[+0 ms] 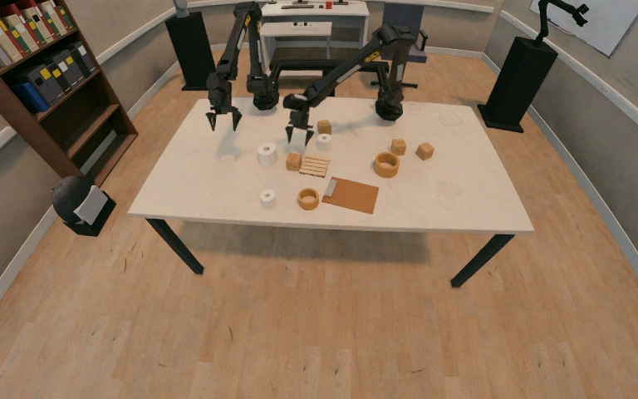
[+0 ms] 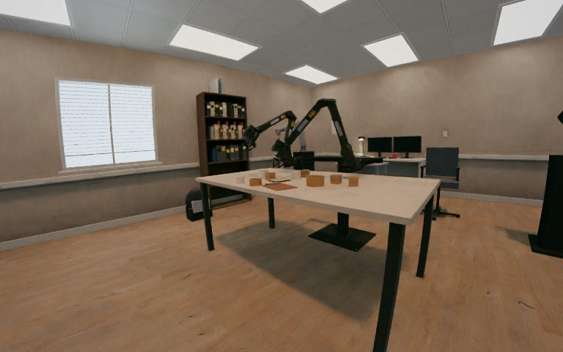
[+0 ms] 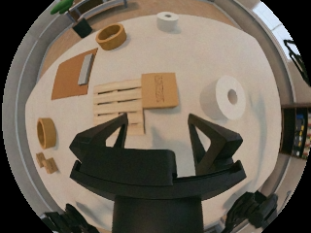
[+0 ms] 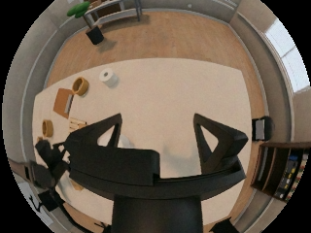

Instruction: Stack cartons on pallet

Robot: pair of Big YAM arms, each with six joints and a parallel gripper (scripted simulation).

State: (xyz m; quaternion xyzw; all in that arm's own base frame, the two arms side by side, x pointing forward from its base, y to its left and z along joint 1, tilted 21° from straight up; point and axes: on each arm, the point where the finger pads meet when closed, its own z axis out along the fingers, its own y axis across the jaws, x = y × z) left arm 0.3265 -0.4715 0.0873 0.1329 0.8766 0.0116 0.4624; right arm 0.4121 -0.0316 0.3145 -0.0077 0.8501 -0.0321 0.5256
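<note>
Now: the carton 7 cm below my left hand, 5 cm ahead of it and 1 cm to the right of it. The rest, counted from my left hand: wooden pallet: 9 cm to the left, 9 cm below, 3 cm ahead.
</note>
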